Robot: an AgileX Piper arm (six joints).
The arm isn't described. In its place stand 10 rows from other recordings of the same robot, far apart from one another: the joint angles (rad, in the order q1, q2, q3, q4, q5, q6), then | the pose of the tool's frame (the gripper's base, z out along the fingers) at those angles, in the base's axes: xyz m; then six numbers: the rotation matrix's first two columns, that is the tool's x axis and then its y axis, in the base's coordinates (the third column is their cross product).
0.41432, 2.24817, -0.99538, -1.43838, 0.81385, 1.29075 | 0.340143 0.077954 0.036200 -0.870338 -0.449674 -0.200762 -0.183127 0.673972 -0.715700
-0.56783, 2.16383, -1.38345, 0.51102, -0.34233, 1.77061 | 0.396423 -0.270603 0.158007 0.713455 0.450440 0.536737 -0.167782 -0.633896 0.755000
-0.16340, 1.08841, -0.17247, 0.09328, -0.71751, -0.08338 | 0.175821 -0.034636 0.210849 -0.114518 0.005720 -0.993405 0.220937 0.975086 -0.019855
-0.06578, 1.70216, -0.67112, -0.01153, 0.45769, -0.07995 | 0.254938 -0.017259 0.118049 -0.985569 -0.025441 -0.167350 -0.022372 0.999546 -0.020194
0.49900, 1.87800, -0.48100, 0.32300, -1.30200, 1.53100 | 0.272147 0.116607 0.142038 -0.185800 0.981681 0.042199 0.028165 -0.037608 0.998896
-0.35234, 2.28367, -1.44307, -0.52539, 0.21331, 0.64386 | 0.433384 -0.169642 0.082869 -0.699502 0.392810 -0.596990 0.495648 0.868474 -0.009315
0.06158, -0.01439, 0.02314, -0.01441, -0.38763, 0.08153 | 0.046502 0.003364 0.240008 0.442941 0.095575 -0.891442 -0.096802 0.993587 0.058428
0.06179, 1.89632, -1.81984, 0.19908, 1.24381, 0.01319 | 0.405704 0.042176 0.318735 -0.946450 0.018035 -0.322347 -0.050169 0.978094 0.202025
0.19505, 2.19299, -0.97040, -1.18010, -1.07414, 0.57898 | 0.346270 0.143816 0.085428 -0.249551 -0.212798 -0.944691 -0.907671 0.391338 0.151619
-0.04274, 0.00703, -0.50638, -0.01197, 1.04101, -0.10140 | -0.003730 -0.000781 0.280757 -0.441592 -0.088450 -0.892845 0.004666 0.994889 -0.100867
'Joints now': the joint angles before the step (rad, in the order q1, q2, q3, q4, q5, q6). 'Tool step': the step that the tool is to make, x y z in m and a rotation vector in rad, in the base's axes. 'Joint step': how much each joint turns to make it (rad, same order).
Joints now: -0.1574, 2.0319, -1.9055, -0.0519, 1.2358, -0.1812
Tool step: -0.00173, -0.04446, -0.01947, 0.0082, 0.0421, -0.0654
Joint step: -0.1011, 0.0484, -0.0072, 0.0096, 0.0000, -0.0377
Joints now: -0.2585, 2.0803, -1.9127, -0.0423, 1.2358, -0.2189
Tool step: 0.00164, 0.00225, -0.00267, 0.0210, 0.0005, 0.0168
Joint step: 0.0010, 0.0065, -0.0011, 0.0249, -0.0001, -0.0184
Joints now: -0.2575, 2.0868, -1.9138, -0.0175, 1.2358, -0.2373
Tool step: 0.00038, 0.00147, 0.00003, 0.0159, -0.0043, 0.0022
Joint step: 0.0000, -0.0001, 0.0000, 0.0175, 0.0000, -0.0038
